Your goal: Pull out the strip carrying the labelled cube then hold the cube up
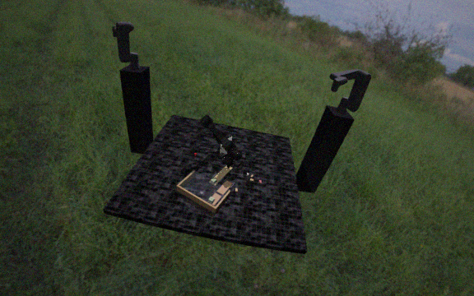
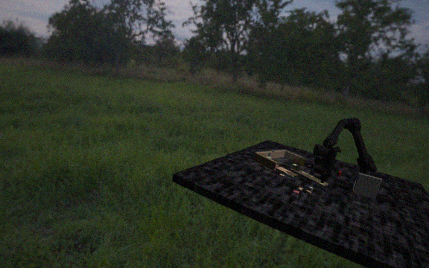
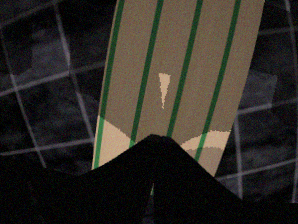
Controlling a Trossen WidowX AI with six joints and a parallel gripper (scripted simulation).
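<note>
Right now the strip is 90 mm ahead of my gripper tip and 50 mm to the right of it.
</note>
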